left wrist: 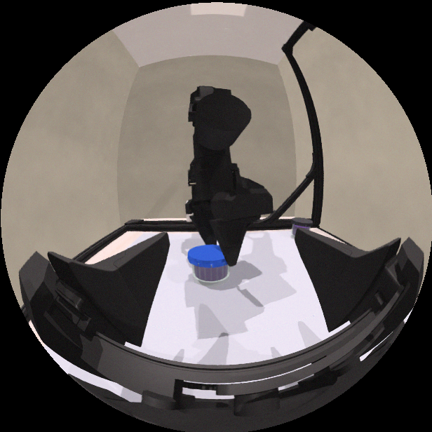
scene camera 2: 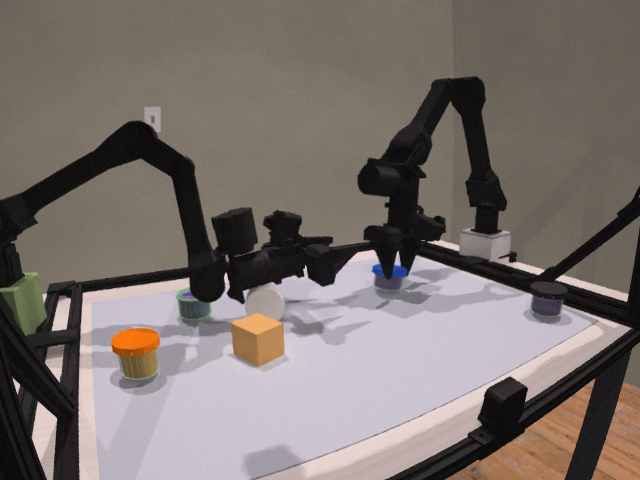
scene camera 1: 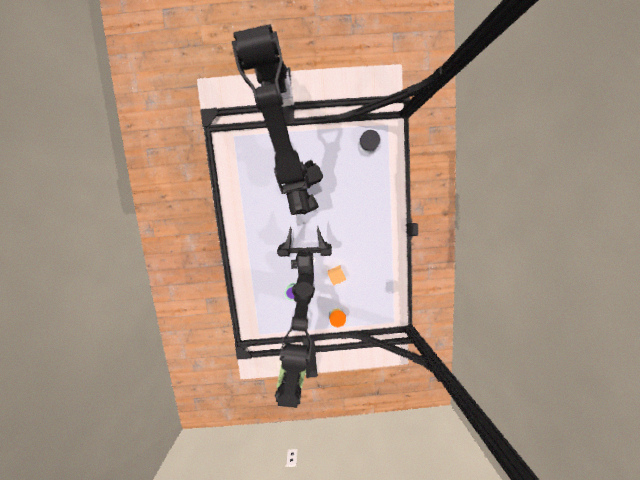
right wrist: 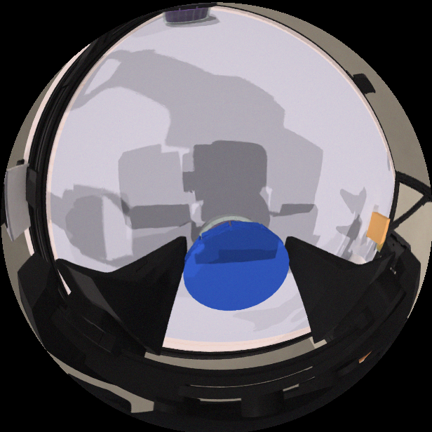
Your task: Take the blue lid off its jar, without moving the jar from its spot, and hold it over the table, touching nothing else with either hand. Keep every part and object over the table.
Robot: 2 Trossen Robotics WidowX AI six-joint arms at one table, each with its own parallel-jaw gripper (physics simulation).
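Places are measured from the left arm's base along level axes (x ahead, y left, z up), in millimetres.
Where they show: left gripper, fingertip midpoint: (scene camera 2: pixel 344 243) (scene camera 1: pixel 304 226); right gripper, fingertip midpoint: (scene camera 2: pixel 396 277); left arm's base, origin of the base link: (scene camera 2: pixel 0 281); right arm's base, origin of the base link: (scene camera 2: pixel 486 231).
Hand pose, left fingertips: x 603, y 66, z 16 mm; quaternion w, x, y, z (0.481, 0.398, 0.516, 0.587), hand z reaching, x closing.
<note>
Things, the pixels of their top centre, and the offset from my left fingertips.
- orange block, middle of its top: (scene camera 2: pixel 256 323) (scene camera 1: pixel 337 277) 162 mm right, 174 mm back, 68 mm down
- white cylinder, middle of its top: (scene camera 2: pixel 263 285) 43 mm right, 151 mm back, 53 mm down
- purple-lidded jar, middle of its top: (scene camera 2: pixel 193 291) (scene camera 1: pixel 292 293) 6 mm right, 273 mm back, 68 mm down
The jar (scene camera 2: pixel 388 284) (left wrist: pixel 210 273) stands upright on the table, with dark purple contents. Its blue lid (scene camera 2: pixel 383 270) (left wrist: pixel 204 254) (right wrist: pixel 235 285) is on top of it, and I see no gap between them. My right gripper (scene camera 2: pixel 397 274) (right wrist: pixel 238 243) points down over the jar, shut on the blue lid, one finger on each side of its rim. In scene camera 1 the right arm hides the jar and lid. My left gripper (scene camera 1: pixel 305 227) is open and empty, held level above the table, facing the jar and apart from it.
An orange block (scene camera 1: pixel 336 275) (scene camera 2: pixel 257 338) and a white cylinder (scene camera 2: pixel 264 303) lie near the left arm. An orange-lidded jar (scene camera 1: pixel 337 318) (scene camera 2: pixel 138 359), a purple-lidded jar (scene camera 1: pixel 290 292) (scene camera 2: pixel 194 307) and a black-lidded jar (scene camera 1: pixel 370 140) (scene camera 2: pixel 546 302) stand apart. A black frame (scene camera 1: pixel 222 232) surrounds the table.
</note>
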